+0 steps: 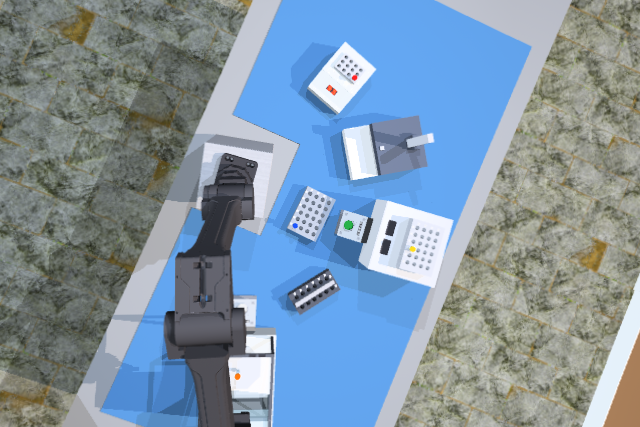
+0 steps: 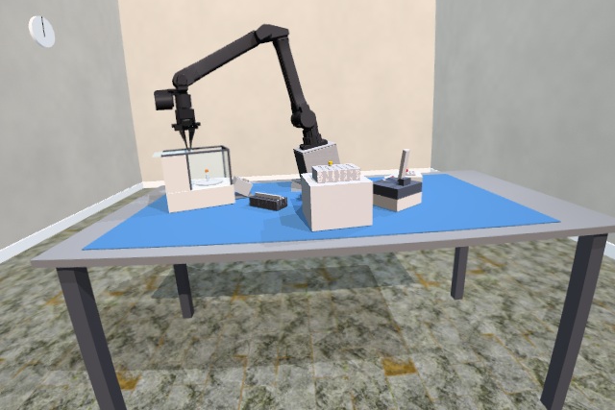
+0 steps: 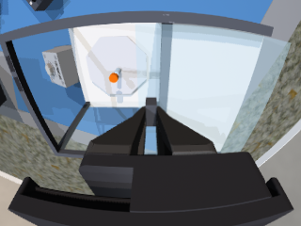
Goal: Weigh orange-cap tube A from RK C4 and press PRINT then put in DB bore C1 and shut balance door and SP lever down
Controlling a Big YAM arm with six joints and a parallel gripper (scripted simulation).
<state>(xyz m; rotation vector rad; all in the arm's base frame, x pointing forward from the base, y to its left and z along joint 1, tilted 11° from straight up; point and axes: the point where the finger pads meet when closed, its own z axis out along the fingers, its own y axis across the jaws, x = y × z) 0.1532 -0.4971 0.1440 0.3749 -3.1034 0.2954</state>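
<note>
My hand is 3 cm to the left of the balance door, 1 cm short of it and 1 cm above it. Round my hand: tube rack RK: 49 cm to the left, 21 cm below, 6 cm ahead; then white key: 20 cm to the left, 15 cm below, 5 cm behind; then black magnet block: 28 cm to the left, 20 cm below, 13 cm ahead.
</note>
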